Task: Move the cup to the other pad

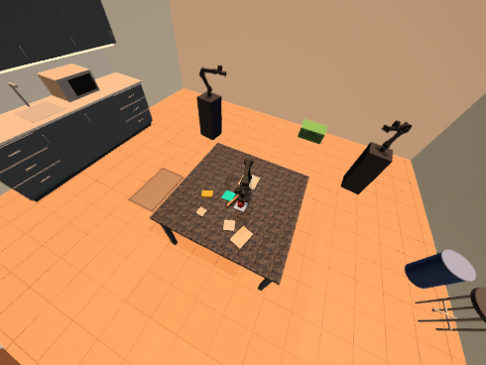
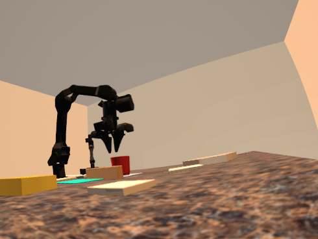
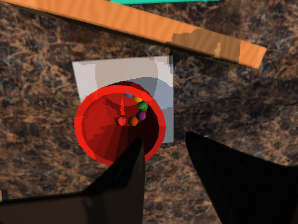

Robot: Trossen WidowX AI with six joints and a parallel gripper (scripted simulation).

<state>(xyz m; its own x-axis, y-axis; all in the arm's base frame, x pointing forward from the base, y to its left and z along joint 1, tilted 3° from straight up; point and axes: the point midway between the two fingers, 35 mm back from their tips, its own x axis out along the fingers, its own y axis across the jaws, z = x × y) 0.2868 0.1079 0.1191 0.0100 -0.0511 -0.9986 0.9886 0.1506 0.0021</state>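
The red cup is 60 mm below my gripper tip and 30 mm ahead of it. The rest, counted from my gripper tip: orange-brown wooden bar 80 mm to the right, 80 mm below, 20 mm ahead; then teal pad 170 mm to the right, 100 mm below; then pale grey pad 100 mm below, 30 mm ahead, 10 mm to the left.
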